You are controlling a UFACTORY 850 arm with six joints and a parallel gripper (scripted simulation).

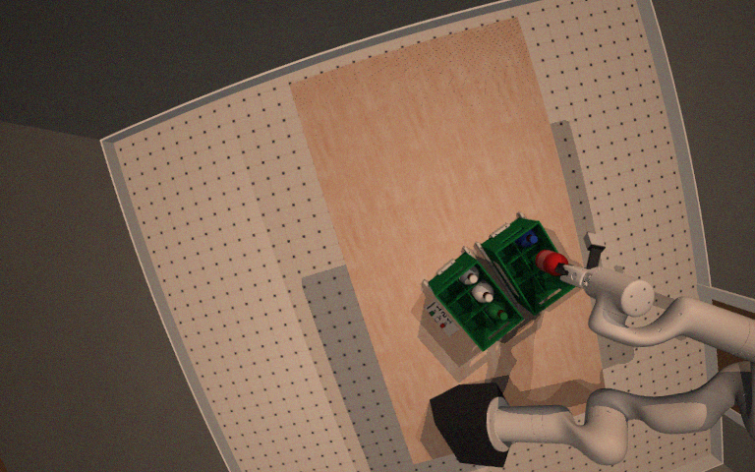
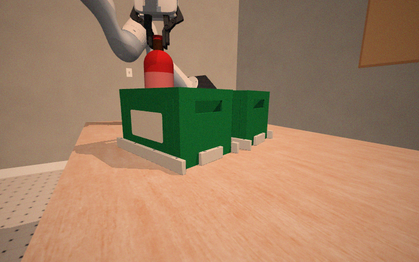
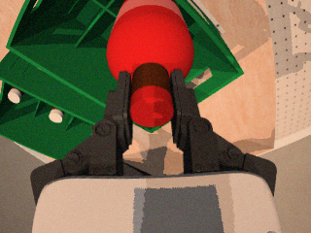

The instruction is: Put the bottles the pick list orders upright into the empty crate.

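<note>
My hand is 70 mm above the red bottle. Also, from my hand: green bottle (120 mm behind, 210 mm to the left, 210 mm below); pick list (100 mm behind, 400 mm to the left, 290 mm below); blue bottle (90 mm ahead, 10 mm to the left, 210 mm below).
</note>
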